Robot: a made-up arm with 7 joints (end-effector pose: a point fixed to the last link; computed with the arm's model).
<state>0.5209 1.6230 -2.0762 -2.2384 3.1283 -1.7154 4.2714</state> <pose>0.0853 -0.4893 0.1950 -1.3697 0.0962 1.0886</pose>
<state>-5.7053 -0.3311 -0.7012 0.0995 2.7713 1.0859 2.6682</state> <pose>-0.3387 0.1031 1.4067 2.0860 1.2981 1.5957</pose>
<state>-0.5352 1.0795 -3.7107 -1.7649 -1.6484 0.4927 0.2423</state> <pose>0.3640 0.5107 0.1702 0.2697 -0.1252 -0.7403</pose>
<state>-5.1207 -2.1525 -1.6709 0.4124 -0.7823 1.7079 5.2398</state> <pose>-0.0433 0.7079 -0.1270 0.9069 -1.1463 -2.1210</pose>
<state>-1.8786 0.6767 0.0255 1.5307 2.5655 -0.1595 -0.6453</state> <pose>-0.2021 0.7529 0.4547 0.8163 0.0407 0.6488</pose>
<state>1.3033 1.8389 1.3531 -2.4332 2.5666 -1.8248 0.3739</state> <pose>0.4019 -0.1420 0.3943 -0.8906 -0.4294 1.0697</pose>
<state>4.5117 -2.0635 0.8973 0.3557 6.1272 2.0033 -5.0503</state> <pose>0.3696 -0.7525 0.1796 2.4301 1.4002 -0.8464</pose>
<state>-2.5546 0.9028 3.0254 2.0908 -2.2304 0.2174 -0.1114</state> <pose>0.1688 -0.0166 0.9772 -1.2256 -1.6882 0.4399</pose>
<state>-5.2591 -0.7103 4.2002 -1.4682 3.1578 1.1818 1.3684</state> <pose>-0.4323 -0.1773 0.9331 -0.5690 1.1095 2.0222</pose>
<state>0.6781 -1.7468 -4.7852 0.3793 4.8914 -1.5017 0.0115</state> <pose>-0.8153 0.4302 0.1318 -0.1064 -0.0504 2.8595</pose>
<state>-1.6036 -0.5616 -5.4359 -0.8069 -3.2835 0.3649 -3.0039</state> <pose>-0.2878 -0.7448 0.9991 -1.7023 -0.4107 -1.4101</pose>
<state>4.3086 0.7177 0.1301 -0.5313 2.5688 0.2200 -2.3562</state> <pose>-0.1563 0.3810 1.3973 -2.1148 -2.2963 0.0421</pose>
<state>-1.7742 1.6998 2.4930 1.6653 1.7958 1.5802 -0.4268</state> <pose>0.0604 0.5632 0.8252 -0.5334 2.1434 -0.4645</pose>
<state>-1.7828 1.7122 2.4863 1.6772 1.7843 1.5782 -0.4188</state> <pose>0.0588 0.5621 0.8186 -0.5357 2.1499 -0.4503</pose>
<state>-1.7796 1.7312 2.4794 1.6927 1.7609 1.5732 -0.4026</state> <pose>0.0637 0.5594 0.8092 -0.5225 2.1634 -0.4302</pose>
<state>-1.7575 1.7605 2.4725 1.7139 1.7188 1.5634 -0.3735</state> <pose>0.0791 0.5538 0.7955 -0.4839 2.1874 -0.4006</pose>
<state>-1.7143 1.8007 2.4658 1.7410 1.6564 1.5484 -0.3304</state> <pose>0.1057 0.5435 0.7776 -0.4160 2.2208 -0.3608</pose>
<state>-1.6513 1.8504 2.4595 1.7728 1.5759 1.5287 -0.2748</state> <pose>0.1417 0.5270 0.7561 -0.3200 2.2593 -0.3125</pose>
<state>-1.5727 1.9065 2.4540 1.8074 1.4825 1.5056 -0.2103</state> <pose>0.1835 0.5031 0.7324 -0.2014 2.2966 -0.2588</pose>
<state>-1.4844 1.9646 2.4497 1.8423 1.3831 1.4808 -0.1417</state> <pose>0.2265 0.4720 0.7086 -0.0693 2.3271 -0.2036</pose>
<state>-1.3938 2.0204 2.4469 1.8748 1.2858 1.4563 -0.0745</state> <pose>0.2661 0.4365 0.6865 0.0643 2.3474 -0.1516</pose>
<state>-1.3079 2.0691 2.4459 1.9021 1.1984 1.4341 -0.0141</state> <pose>0.2992 0.4002 0.6678 0.1875 2.3574 -0.1069</pose>
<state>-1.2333 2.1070 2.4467 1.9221 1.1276 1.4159 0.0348</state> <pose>0.3248 0.3677 0.6537 0.2903 2.3595 -0.0727</pose>
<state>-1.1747 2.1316 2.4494 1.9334 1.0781 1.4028 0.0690</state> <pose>0.3430 0.3427 0.6450 0.3660 2.3571 -0.0513</pose>
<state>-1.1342 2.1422 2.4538 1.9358 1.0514 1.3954 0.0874</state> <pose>0.3550 0.3272 0.6416 0.4125 2.3531 -0.0428</pose>
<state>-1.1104 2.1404 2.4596 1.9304 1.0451 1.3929 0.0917</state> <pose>0.3624 0.3209 0.6431 0.4328 2.3493 -0.0458</pose>
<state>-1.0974 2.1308 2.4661 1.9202 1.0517 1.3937 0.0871</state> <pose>0.3671 0.3205 0.6474 0.4367 2.3458 -0.0559</pose>
